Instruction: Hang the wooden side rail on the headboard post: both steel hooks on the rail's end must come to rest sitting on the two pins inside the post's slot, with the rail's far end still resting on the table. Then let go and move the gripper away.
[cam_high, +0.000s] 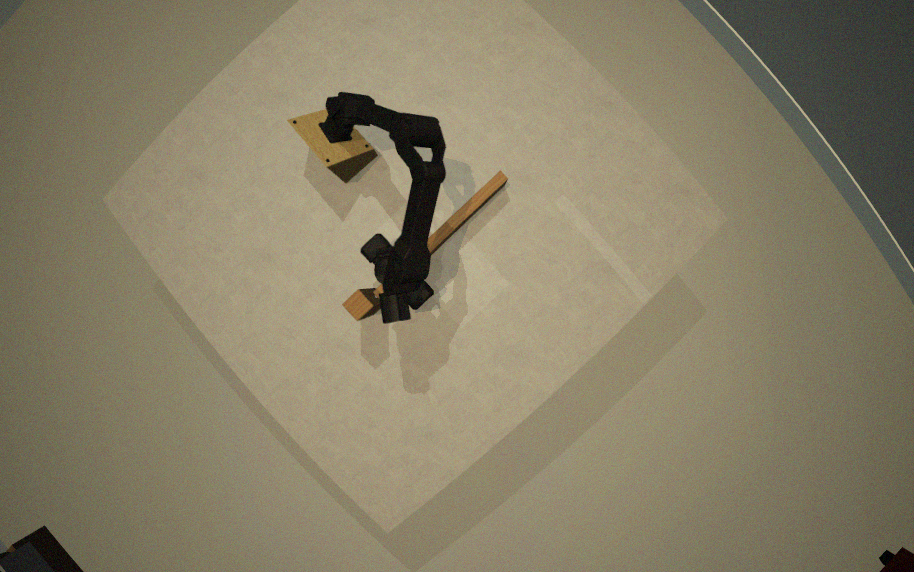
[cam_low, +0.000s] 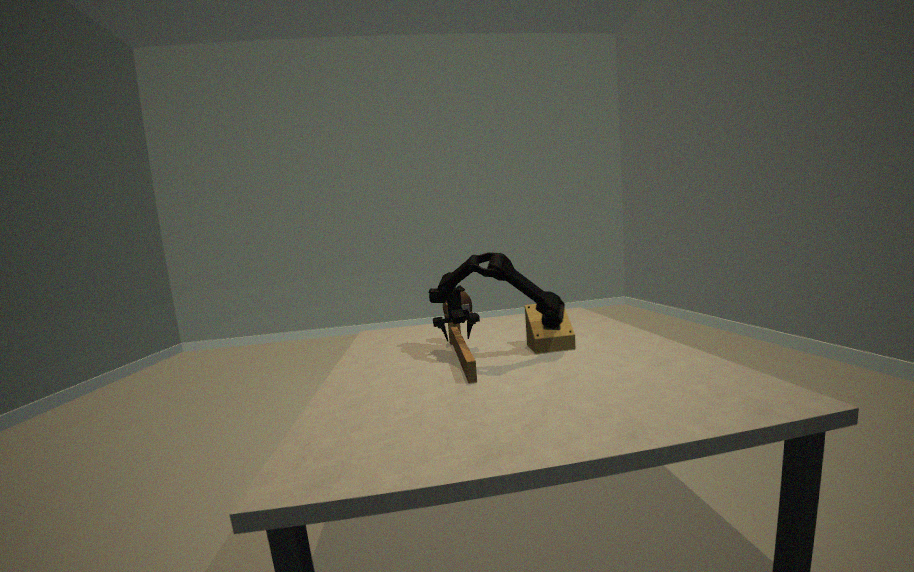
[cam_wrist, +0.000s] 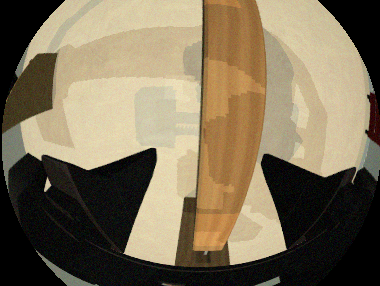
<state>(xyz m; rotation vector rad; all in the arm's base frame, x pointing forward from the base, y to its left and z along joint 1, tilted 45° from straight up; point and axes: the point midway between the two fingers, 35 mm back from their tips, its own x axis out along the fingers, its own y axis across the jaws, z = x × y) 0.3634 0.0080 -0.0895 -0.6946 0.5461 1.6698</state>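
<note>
Right now my gripper tip is 20 mm short of the headboard post, 100 mm to the left of it and 40 mm below it.
</note>
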